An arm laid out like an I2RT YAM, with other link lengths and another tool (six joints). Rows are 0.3 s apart.
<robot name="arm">
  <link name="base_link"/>
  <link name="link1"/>
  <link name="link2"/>
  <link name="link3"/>
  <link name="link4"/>
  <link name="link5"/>
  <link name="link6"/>
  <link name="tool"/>
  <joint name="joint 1" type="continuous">
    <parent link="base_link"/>
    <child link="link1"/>
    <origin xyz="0 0 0.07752" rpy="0 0 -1.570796"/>
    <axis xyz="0 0 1"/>
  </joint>
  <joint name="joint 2" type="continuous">
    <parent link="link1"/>
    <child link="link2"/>
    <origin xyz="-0.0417 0.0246 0.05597" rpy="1.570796 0 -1.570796"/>
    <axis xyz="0 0 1"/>
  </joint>
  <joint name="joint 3" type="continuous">
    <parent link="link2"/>
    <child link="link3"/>
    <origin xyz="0.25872 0 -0.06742" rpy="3.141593 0 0"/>
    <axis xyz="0 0 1"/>
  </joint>
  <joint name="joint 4" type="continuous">
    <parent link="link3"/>
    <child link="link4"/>
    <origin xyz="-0.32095 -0.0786 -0.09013" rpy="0 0 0"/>
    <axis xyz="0 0 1"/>
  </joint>
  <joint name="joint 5" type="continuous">
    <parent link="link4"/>
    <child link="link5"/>
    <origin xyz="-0.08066 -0.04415 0.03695" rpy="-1.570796 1.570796 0"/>
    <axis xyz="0 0 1"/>
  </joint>
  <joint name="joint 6" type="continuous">
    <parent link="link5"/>
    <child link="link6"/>
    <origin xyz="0 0.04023 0.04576" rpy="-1.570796 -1.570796 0"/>
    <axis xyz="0 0 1"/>
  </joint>
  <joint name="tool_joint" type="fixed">
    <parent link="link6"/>
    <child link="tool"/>
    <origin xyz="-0.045 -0.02 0.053" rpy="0 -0.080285 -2.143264"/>
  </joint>
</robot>
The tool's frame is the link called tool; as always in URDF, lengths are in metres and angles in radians. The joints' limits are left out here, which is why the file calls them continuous.
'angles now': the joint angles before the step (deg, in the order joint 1, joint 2, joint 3, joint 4, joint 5, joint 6). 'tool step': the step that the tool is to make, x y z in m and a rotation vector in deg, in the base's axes. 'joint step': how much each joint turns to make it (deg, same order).
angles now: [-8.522, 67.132, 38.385, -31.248, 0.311, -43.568]
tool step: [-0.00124, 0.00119, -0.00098, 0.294, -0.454, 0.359]
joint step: [0.018, -0.452, -0.663, 0.617, -0.481, -0.114]
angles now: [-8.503, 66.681, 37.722, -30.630, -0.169, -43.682]
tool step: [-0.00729, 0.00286, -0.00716, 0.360, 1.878, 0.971]
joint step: [0.044, -0.593, -0.946, -1.563, -0.525, -0.768]
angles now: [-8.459, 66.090, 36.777, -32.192, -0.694, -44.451]
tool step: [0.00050, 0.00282, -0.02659, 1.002, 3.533, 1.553]
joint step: [0.022, 4.246, -0.565, 1.143, -1.109, -1.156]
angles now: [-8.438, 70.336, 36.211, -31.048, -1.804, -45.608]
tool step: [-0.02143, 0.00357, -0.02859, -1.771, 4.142, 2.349]
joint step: [-0.001, -0.792, -4.395, -0.298, 1.261, -3.082]
